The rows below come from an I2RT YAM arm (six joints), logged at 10 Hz.
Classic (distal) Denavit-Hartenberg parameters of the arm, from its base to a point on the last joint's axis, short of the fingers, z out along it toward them. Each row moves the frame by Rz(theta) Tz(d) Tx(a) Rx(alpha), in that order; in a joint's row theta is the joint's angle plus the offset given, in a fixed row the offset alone. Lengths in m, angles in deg.
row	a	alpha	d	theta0
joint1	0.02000	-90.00	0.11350	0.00
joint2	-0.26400	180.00	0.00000	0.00
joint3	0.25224	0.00	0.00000	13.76
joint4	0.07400	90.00	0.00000	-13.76
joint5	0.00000	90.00	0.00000	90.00
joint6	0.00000	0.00	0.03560	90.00
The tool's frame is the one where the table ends.
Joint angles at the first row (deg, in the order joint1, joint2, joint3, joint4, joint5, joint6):
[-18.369, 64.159, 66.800, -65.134, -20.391, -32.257]
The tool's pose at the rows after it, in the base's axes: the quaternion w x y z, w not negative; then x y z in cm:
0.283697 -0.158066 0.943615 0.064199 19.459 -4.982 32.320
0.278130 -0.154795 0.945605 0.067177 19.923 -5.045 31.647
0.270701 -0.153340 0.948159 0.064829 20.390 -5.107 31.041
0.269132 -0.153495 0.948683 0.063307 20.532 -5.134 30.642
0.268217 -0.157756 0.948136 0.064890 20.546 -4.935 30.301
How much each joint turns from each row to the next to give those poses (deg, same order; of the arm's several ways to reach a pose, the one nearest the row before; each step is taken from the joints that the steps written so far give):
[0.352, 0.789, -0.443, 0.797, -0.699, 0.353]
[0.261, 0.879, -0.963, 1.226, 0.170, 0.524]
[0.354, 0.967, -0.706, 1.059, 0.792, 0.267]
[0.087, 0.179, -0.791, 0.878, 0.267, 0.000]
[0.527, -0.176, -0.874, 0.614, -0.005, 0.000]

